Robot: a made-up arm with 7 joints.
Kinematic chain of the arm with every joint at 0, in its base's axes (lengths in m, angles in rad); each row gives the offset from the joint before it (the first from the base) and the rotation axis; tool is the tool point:
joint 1: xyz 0 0 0.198 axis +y
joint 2: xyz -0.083 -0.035 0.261 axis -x
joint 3: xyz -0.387 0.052 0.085 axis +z
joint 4: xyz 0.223 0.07 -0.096 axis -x
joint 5: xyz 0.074 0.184 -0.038 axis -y
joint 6: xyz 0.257 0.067 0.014 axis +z
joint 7: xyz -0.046 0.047 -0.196 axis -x
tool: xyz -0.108 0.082 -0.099
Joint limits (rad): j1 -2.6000..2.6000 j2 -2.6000..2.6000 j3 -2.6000..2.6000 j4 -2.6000..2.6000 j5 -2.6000..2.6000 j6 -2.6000..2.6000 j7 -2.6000..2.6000
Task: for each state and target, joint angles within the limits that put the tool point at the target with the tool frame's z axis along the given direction. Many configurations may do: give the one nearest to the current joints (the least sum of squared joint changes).
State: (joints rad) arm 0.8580 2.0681 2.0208 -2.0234 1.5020 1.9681 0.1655
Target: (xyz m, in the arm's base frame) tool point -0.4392 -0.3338 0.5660 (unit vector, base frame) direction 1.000 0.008 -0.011
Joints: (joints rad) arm 1.1718 2.1049 1.6718 -2.6000 1.3967 1.6547 -0.4187
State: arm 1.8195 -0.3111 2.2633 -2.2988 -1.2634 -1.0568 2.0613
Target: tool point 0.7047 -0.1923 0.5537 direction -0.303 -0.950 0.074
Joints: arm 1.7183 -0.8055 1.9157 -2.2435 -1.7535 -1.3353 2.3567
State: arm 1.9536 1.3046 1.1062 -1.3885 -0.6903 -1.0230 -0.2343
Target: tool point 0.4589 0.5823 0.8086 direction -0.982 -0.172 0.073
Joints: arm 2.1737 1.4627 1.6116 -2.0281 -0.9414 -1.1528 -0.0042
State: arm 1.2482 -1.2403 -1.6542 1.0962 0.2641 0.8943 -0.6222
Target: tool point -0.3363 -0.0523 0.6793 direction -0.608 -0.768 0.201
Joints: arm 1.1358 -0.8667 -1.9701 0.9247 -0.0437 1.2943 -1.4157
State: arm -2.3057 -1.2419 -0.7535 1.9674 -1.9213 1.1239 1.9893
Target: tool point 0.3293 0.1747 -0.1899 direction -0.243 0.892 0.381
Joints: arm -2.6000 -1.1173 -0.7656 1.3156 -1.5179 0.1886 1.4139
